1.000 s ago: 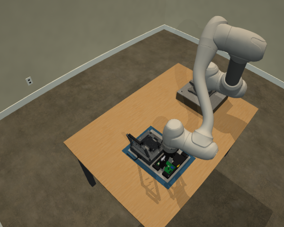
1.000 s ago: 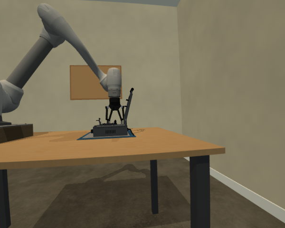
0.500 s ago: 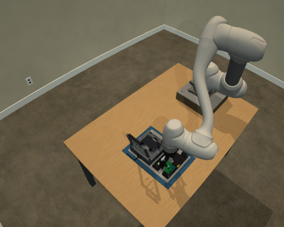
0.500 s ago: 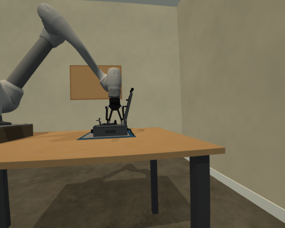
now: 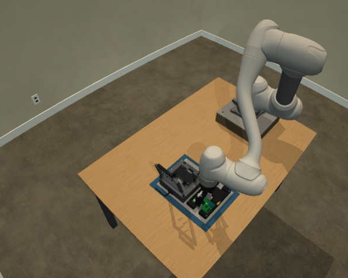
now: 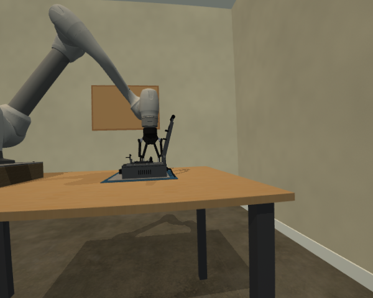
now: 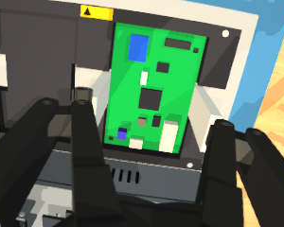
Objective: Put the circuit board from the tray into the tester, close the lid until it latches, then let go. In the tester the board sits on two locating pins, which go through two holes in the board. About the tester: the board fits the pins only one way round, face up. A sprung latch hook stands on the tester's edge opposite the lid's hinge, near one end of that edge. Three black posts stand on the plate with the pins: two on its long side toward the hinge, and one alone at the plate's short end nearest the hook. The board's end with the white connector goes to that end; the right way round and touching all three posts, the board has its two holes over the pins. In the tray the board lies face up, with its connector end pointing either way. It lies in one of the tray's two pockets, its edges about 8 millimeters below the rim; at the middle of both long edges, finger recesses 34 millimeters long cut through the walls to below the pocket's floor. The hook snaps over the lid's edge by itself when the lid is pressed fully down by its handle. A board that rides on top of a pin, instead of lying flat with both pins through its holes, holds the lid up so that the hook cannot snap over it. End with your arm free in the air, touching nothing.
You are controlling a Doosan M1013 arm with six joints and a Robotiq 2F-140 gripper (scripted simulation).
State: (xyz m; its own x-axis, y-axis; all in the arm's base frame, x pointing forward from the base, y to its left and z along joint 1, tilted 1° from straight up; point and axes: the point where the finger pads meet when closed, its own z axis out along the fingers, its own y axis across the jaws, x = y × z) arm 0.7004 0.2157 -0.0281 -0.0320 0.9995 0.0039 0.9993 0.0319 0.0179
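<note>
My hand is 130 mm to the left of the tester and 70 mm below it. The rest, counted from my hand: green circuit board: 20 mm below; then latch hook: 100 mm behind, 120 mm to the right, 50 mm above; then tester lid: 90 mm ahead, 170 mm to the right, 140 mm above.
</note>
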